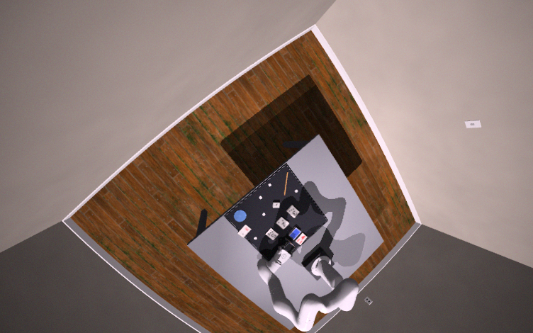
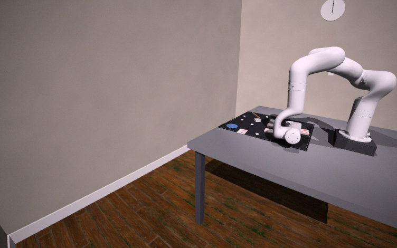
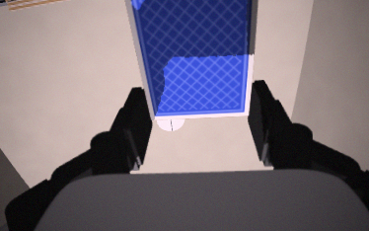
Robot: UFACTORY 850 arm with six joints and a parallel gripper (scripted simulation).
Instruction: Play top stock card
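The red 4 card lies 4 cm below my hand and 1 cm to the right of it. From my hand the other things lie so: red 4: 9 cm to the right, 9 cm behind, 7 cm below; then black 5: 14 cm ahead, 7 cm below, 4 cm to the left; then black 2: 15 cm ahead, 8 cm to the right, 7 cm below.
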